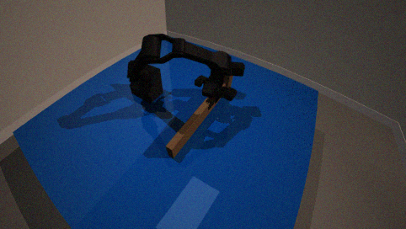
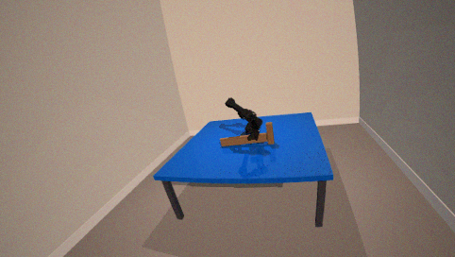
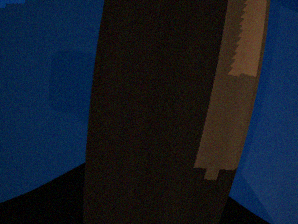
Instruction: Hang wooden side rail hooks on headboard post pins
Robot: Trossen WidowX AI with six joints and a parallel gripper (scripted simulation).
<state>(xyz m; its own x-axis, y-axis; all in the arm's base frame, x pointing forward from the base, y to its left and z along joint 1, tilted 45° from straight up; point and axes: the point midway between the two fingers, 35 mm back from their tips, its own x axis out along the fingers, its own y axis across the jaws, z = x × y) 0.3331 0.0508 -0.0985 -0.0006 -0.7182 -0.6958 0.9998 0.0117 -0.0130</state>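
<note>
Right now my gripper tip is 120 mm to the right of the headboard post and 40 mm below it.
</note>
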